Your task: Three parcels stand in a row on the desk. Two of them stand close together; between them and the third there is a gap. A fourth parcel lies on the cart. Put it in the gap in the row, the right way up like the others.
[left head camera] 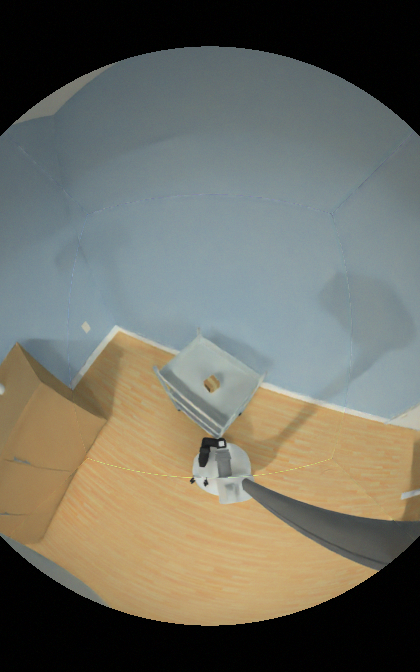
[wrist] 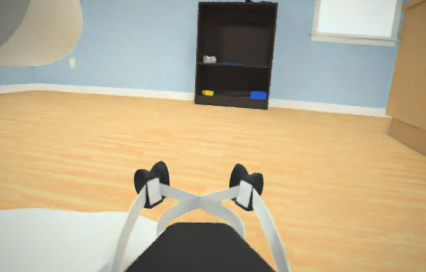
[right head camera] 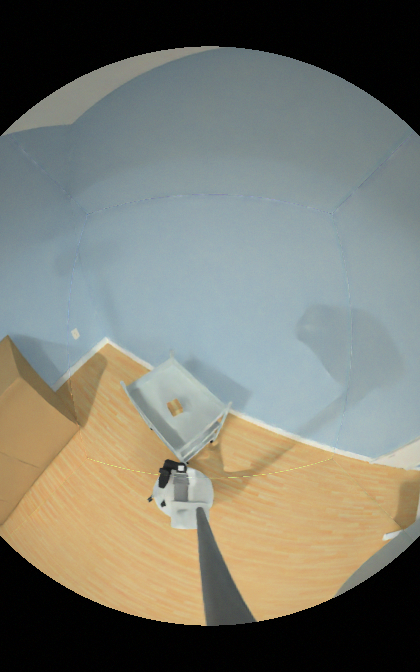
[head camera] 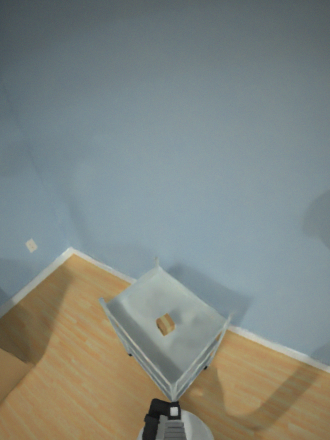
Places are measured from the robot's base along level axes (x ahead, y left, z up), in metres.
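Pixels of known places: gripper, fingertip midpoint: (wrist: 199, 177).
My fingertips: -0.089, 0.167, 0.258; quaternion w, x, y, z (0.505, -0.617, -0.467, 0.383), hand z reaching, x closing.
Behind a point stands the place of what it marks, as x, y, z.
The fourth parcel (head camera: 165, 324) {0.451, 0.024, 0.693} (left head camera: 211, 383) (right head camera: 175, 407) is a small brown block with a lighter band. It lies near the middle of the top of the pale grey cart (head camera: 195, 307) {0.552, -0.116, 0.635} (left head camera: 235, 370) (right head camera: 197, 400). My gripper (left head camera: 199, 481) (right head camera: 157, 501) (wrist: 199, 177) {-0.089, 0.167, 0.258} is open, its two black fingertips apart with floor visible between them. It is low beside my round white base, on the side away from the cart and well apart from the parcel. The three parcels in a row and the gap do not show in these views.
The cart's near corner is close to my base (left head camera: 240, 457) (right head camera: 202, 485). Blue walls stand behind the cart. A large tan box-like piece of furniture (left head camera: 50, 430) (right head camera: 35, 425) stands at left. A dark bookcase (wrist: 230, 102) {-2.373, 1.146, 0.022} stands against the far wall in the wrist view.
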